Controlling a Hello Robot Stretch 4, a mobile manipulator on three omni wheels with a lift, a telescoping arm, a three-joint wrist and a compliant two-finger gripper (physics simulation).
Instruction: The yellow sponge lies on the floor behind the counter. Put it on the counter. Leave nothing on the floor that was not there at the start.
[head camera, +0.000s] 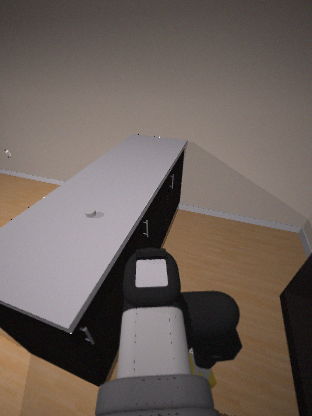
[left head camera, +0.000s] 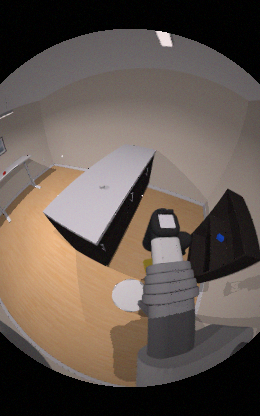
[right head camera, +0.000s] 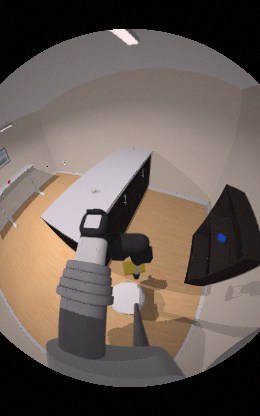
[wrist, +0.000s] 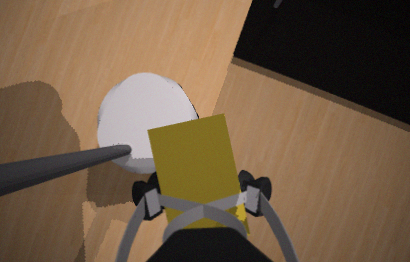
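Where they show: gripper, fingertip midpoint: (wrist: 201, 186); robot's base, link origin: (left head camera: 129, 294) (right head camera: 127, 296) (wrist: 153, 125).
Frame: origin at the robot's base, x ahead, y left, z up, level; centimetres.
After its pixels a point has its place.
Note:
The yellow sponge (wrist: 196, 160) @[x 21.3, y -5.6, z 98.6 cm] (right head camera: 131, 267) @[x 20.7, y -6.5, z 98.6 cm] is between the two fingertips of my gripper (wrist: 201, 186) @[x 21.6, y -8.7, z 93.7 cm] in the wrist view, held above the floor. My gripper is shut on it. In the left head camera view a bit of the sponge (left head camera: 148, 264) @[x 20.8, y -4.2, z 98.5 cm] shows beside the arm, and in the head camera view part of it (head camera: 212, 377) @[x 20.2, y -12.3, z 98.6 cm] shows below the dark wrist. The counter (head camera: 100, 200) @[x 101.7, y 28.2, z 88.2 cm] (left head camera: 105, 190) @[x 83.7, y 26.3, z 88.2 cm] (right head camera: 100, 187) @[x 94.1, y 25.1, z 88.2 cm] has a light top and dark sides with handles. The gripper is beside its handle side. The fingers are mostly hidden in the head camera view.
A small whitish thing (head camera: 90, 213) @[x 87.1, y 30.1, z 90.6 cm] (left head camera: 104, 187) @[x 87.1, y 28.7, z 88.8 cm] (right head camera: 95, 191) @[x 87.5, y 28.4, z 88.8 cm] is on the counter top. A dark shelf unit (left head camera: 249, 265) (right head camera: 250, 270) with a blue object (left head camera: 220, 238) @[x 46.4, y -101.6, z 62.1 cm] (right head camera: 221, 237) @[x 47.5, y -101.1, z 62.9 cm] stands to the right. My round white base (left head camera: 127, 295) @[x -0.3, y 2.8, z 18.7 cm] (right head camera: 126, 298) @[x -0.7, y -0.3, z 18.7 cm] (wrist: 142, 110) @[x -0.9, y 5.3, z 18.7 cm] is near the counter's near end.

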